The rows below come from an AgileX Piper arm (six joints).
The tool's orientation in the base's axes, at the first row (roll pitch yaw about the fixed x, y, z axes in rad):
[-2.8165, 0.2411, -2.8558]
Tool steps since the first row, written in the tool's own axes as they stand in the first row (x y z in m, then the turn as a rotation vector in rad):
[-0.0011, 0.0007, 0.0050, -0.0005, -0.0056, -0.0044]
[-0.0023, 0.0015, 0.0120, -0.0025, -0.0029, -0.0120]
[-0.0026, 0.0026, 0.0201, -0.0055, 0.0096, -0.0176]
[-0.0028, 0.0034, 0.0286, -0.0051, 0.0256, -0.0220]
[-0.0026, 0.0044, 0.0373, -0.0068, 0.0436, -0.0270]
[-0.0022, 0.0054, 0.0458, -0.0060, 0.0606, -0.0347]
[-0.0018, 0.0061, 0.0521, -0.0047, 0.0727, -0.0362]
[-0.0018, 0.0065, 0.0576, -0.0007, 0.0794, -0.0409]
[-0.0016, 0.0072, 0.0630, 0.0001, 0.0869, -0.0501]
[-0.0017, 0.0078, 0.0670, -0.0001, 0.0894, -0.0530]
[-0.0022, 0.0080, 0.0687, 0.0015, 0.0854, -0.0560]
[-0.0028, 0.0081, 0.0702, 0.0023, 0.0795, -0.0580]
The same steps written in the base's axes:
[0.0024, -0.0003, -0.0046, 0.0002, -0.0040, 0.0059]
[0.0055, -0.0009, -0.0110, -0.0008, 0.0009, 0.0125]
[0.0081, -0.0017, -0.0187, -0.0021, 0.0147, 0.0145]
[0.0107, -0.0030, -0.0267, -0.0070, 0.0306, 0.0135]
[0.0130, -0.0042, -0.0351, -0.0104, 0.0490, 0.0129]
[0.0151, -0.0055, -0.0433, -0.0168, 0.0665, 0.0146]
[0.0165, -0.0065, -0.0494, -0.0208, 0.0777, 0.0119]
[0.0181, -0.0074, -0.0546, -0.0273, 0.0840, 0.0132]
[0.0194, -0.0081, -0.0598, -0.0323, 0.0930, 0.0191]
[0.0206, -0.0085, -0.0637, -0.0335, 0.0961, 0.0211]
[0.0216, -0.0086, -0.0652, -0.0352, 0.0927, 0.0247]
[0.0226, -0.0087, -0.0664, -0.0354, 0.0874, 0.0282]

